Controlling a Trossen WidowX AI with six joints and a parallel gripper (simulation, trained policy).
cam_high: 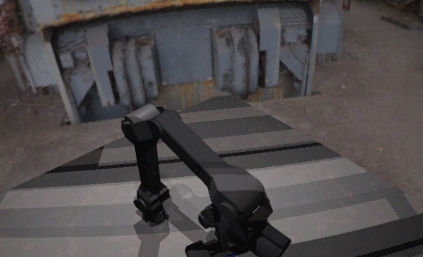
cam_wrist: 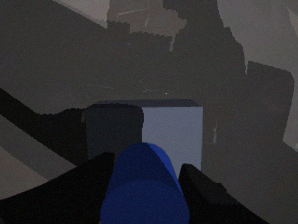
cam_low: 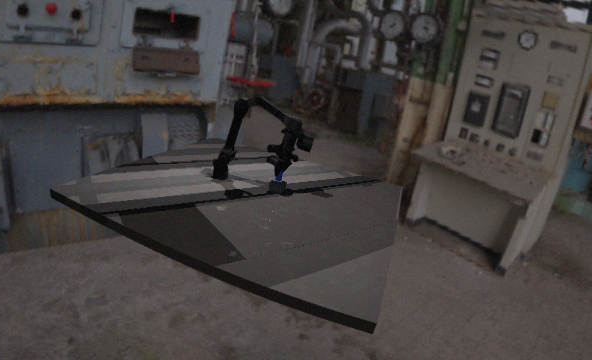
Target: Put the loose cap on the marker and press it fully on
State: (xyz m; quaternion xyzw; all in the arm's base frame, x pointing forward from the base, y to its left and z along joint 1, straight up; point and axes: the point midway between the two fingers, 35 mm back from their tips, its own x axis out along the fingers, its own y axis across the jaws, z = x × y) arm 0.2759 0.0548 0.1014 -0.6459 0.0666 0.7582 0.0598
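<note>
My gripper tip is 10 mm short of the blue cap and 10 mm below it. The rest, counted from my gripper tip: grey holder block: 10 mm ahead, 50 mm below.
</note>
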